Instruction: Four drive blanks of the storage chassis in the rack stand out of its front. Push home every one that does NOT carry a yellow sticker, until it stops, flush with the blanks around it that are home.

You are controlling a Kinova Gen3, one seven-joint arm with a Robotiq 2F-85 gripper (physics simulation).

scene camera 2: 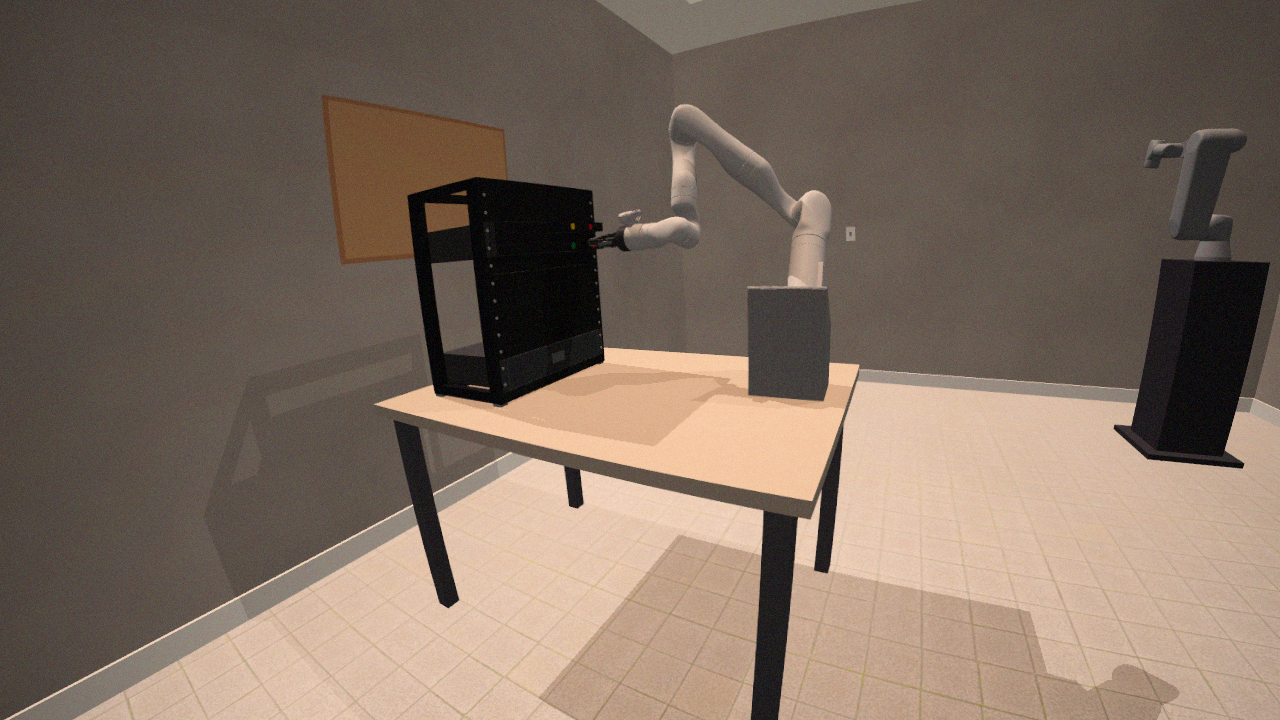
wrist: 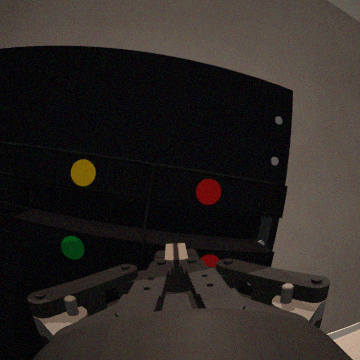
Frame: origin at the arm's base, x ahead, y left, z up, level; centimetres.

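Seen in the pictures: gripper, fingertip midpoint: (scene camera 2: 590,242) (wrist: 175,255); arm's base, origin of the base link: (scene camera 2: 804,300).
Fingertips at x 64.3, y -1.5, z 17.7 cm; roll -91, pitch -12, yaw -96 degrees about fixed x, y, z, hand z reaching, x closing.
Pixels of each thing's top centre, then the offset from my fingertips to it. Level surfaces: height alone.
- black rack, middle of its top: (wrist: 93,86) (scene camera 2: 508,191) dz +17.4, dx +19.5, dy +13.6 cm
- yellow sticker, middle of its top: (wrist: 84,158) (scene camera 2: 572,223) dz +5.8, dx +0.5, dy +7.4 cm
- green sticker, middle of its top: (wrist: 72,235) (scene camera 2: 573,242) dz +0.1, dx +0.5, dy +7.7 cm
- second red sticker, middle of its top: (wrist: 210,253) dz +0.1, dx +0.7, dy -2.8 cm
- wooden table, its level: dz -41.6 cm
The black rack (scene camera 2: 487,304) holds the dark storage chassis. In the wrist view, an upper blank carries a yellow sticker (wrist: 83,172) (scene camera 2: 572,226). Right of it, a blank with a red sticker (wrist: 208,191) (scene camera 2: 590,226) stands out of the front. Below are a green sticker (wrist: 72,247) (scene camera 2: 572,245) and a second red sticker (wrist: 210,260), partly hidden by the gripper. My gripper (wrist: 175,255) (scene camera 2: 592,242) is shut and empty, its tips at the lower row, just left of the lower red sticker. Contact and the lower blanks' depth cannot be told.
The rack stands on the wooden table (scene camera 2: 716,456). The arm's grey pedestal (scene camera 2: 787,344) stands at the table's far right. A corkboard (scene camera 2: 375,179) hangs on the wall behind the rack. Another arm on a black stand (scene camera 2: 1194,358) is far right.
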